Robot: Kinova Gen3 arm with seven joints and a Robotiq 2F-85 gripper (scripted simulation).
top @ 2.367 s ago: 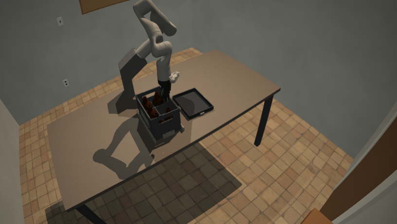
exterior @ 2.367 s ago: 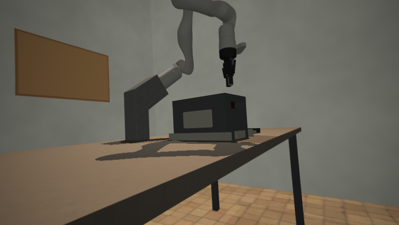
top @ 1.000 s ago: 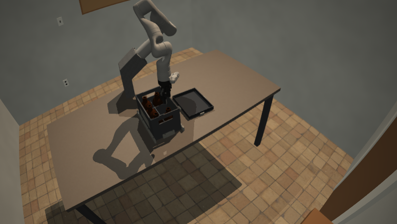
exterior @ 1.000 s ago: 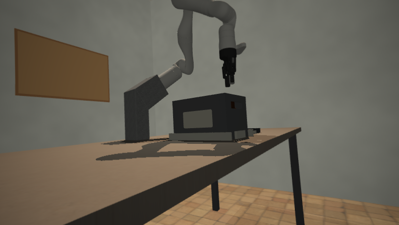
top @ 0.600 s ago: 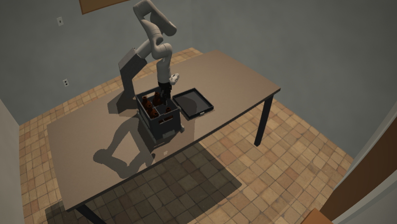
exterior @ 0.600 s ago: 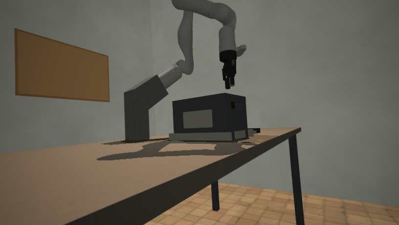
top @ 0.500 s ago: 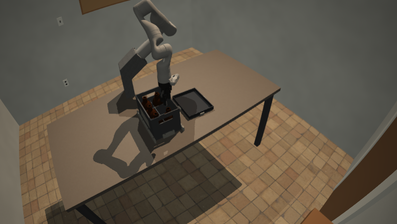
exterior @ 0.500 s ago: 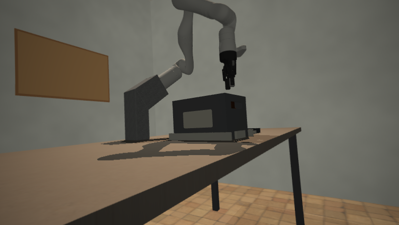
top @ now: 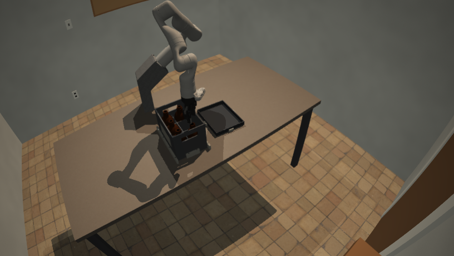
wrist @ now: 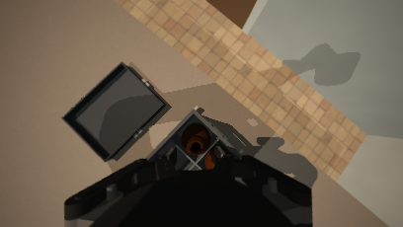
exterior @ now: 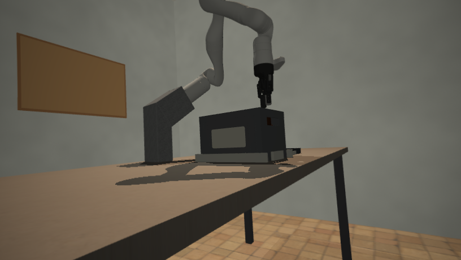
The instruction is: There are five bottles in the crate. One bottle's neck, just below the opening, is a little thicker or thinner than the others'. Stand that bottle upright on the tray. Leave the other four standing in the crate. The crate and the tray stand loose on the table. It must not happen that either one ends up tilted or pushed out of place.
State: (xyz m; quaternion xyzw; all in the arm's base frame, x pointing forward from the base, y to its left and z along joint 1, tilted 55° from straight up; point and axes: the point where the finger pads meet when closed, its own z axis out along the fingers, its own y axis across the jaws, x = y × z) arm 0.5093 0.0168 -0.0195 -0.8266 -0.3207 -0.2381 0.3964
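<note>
Right now the crate is 90 mm behind my hand, 40 mm to the right of it and 130 mm below it. The rest, counted from my hand: dark tray (130 mm behind, 230 mm to the left, 200 mm below); glass bottle (180 mm behind, 120 mm below).
</note>
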